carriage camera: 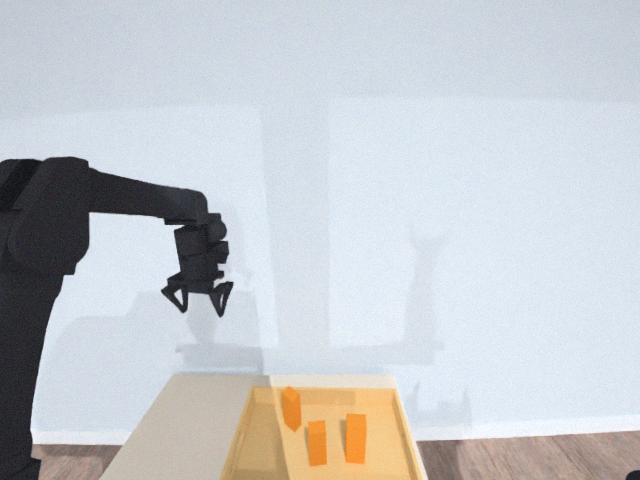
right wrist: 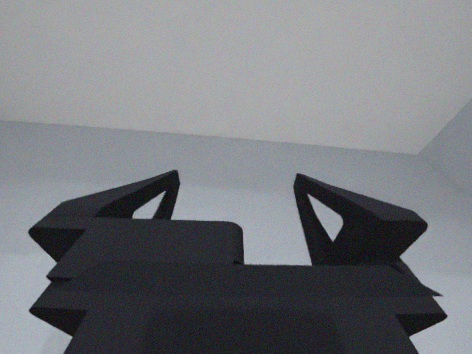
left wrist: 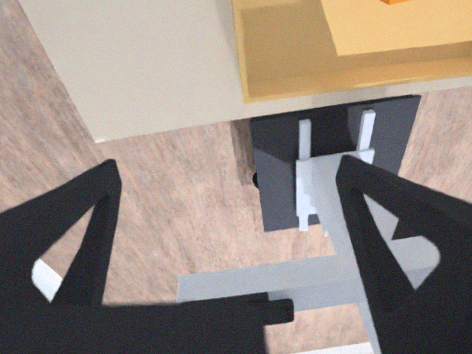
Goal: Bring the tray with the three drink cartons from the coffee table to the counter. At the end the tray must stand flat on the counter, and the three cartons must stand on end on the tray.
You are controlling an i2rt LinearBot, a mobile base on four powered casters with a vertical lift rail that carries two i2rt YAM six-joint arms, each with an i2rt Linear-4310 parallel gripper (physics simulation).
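Frame: origin at the left arm's base, x ahead, y left, z up, level; centimetres.
Seen in the pictures: left gripper, fingertip midpoint: (carriage camera: 202,314) (left wrist: 231,168); right gripper, fingertip midpoint: (right wrist: 237,178).
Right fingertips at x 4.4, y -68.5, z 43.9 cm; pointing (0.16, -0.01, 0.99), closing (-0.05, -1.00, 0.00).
Note:
Pixels of each thing's top centre, then the offset from my right fingertips to it. "spot": a spot on its surface instead. Level surfaces: height alone.
- yellow tray at its top centre: (carriage camera: 321,443) dx +30.8, dy +35.5, dz -75.5 cm
- pale coffee table at its surface level: dz -83.0 cm
- carton at a spot on its surface: (left wrist: 395,1) spot: dx +29.7, dy +38.0, dz -69.3 cm
- Wood floor at its surface level: dz -128.1 cm
A yellow tray (carriage camera: 261,434) (left wrist: 240,60) lies on the pale coffee table (carriage camera: 173,413) (left wrist: 140,65). Three orange cartons stand on end in it: a turned one (carriage camera: 292,410) at the back left, one (carriage camera: 317,444) in the middle and one (carriage camera: 356,439) to the right. The bottom of one carton (left wrist: 395,1) shows at the top of the left wrist view. My left gripper (carriage camera: 202,314) (left wrist: 231,168) is open and empty, pointing down, high and to the left of the tray. My right gripper (right wrist: 237,178) is open and empty, facing the upper wall and ceiling. The counter does not show.
The robot's dark base plate (left wrist: 282,200) and grey frame (left wrist: 225,280) lie close to the table's near edge in the left wrist view. A pale wall (carriage camera: 465,206) rises behind the table. Wood floor (carriage camera: 542,457) (left wrist: 180,200) shows beside and in front of the table.

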